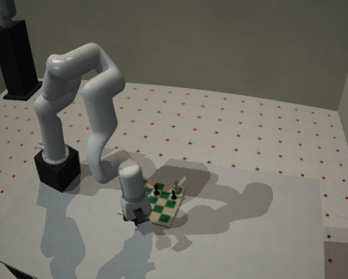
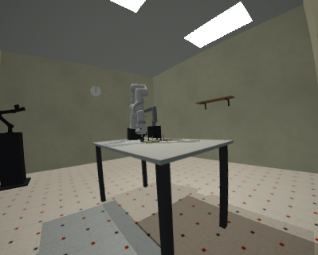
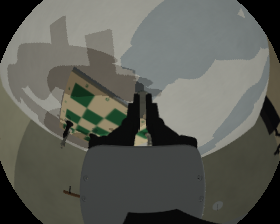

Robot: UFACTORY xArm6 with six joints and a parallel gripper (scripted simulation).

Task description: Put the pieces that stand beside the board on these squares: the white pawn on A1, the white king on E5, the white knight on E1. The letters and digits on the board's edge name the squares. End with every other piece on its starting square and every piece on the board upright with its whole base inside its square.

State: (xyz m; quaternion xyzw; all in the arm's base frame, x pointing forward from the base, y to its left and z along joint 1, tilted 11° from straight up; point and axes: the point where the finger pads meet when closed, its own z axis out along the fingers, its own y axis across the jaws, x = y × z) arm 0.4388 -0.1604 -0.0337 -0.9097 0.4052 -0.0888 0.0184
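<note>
The chessboard lies 14 cm to the left of my hand, 3 cm below it and 1 cm ahead of it.
</note>
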